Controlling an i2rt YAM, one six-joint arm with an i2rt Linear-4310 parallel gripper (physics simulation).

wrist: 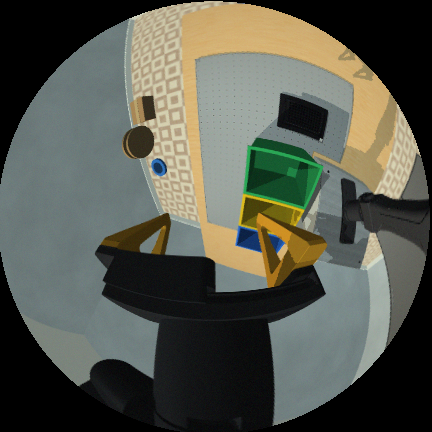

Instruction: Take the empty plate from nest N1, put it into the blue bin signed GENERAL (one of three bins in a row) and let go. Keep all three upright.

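Places are measured from the arm's base along level axes (x up, y left, z back), in millimetres.
Where they show: gripper, between the fingertips: (213, 217); arm's base, origin of its link: (348, 210).
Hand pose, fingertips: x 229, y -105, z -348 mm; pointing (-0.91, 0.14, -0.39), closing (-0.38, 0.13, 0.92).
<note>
Each offset is from my fingertips to the top centre of the thing. "spot": to the spot under its first point. Level surfaces: height alone.
The blue bin @(dy +306, dx -198, dz +62 mm) (248, 240) is the nearest of three bins in a row, beside the yellow bin @(dy +175, dx -198, dz +74 mm) (255, 209) and the green bin @(dy +44, dx -198, dz +87 mm) (275, 173). Its right part is hidden behind my right finger. All three look upright; their signs cannot be read. My gripper (213, 217) is open and empty, its fingers wide apart; the right finger overlaps the yellow and blue bins in the view. A black rectangular item with a grid of small holes @(spot: dy -120, dx -363, dz +163 mm) (302, 116) lies on the grey board beyond the green bin. I cannot tell whether it is the plate or a nest; no N1 label is readable.
The grey perforated board @(dx -378 mm) (220, 110) lies on the wooden table (225, 25). A brown block (143, 109), a dark round item (139, 142) and a small blue ring-like item (153, 171) stand on the patterned strip at left. A black arm part (395, 210) is at right.
</note>
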